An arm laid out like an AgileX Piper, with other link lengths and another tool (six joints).
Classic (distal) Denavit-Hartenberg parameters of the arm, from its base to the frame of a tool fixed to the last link. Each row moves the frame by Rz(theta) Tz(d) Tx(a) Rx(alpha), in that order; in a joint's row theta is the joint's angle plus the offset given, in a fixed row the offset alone. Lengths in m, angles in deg.
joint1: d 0.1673; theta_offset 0; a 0; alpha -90
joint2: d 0; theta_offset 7.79; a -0.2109; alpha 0
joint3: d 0; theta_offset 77.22; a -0.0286; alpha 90
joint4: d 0.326; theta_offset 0; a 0; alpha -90
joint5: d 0; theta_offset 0; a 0; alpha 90
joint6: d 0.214; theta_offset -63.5; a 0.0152; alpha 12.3
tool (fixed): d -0.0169; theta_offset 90; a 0; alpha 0
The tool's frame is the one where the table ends.
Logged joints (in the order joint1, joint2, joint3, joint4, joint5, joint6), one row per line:
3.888 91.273 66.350 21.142 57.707 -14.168
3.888 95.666 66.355 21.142 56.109 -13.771
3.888 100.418 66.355 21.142 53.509 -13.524
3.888 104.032 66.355 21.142 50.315 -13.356
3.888 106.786 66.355 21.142 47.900 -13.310
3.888 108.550 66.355 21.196 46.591 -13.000
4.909 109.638 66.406 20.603 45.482 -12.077
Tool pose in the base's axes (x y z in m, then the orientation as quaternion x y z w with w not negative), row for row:
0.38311 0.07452 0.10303 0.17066 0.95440 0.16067 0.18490
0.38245 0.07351 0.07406 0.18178 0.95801 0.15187 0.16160
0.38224 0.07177 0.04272 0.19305 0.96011 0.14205 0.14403
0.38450 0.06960 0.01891 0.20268 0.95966 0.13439 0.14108
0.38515 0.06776 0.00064 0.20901 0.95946 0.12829 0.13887
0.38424 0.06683 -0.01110 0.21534 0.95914 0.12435 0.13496
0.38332 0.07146 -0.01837 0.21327 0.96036 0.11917 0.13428
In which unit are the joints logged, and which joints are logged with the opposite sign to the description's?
The joints are logged in degrees. Opposite sign: joint3.
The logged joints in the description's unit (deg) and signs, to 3 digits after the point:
3.888 91.273 -66.350 21.142 57.707 -14.168
3.888 95.666 -66.355 21.142 56.109 -13.771
3.888 100.418 -66.355 21.142 53.509 -13.524
3.888 104.032 -66.355 21.142 50.315 -13.356
3.888 106.786 -66.355 21.142 47.900 -13.310
3.888 108.550 -66.355 21.196 46.591 -13.000
4.909 109.638 -66.406 20.603 45.482 -12.077

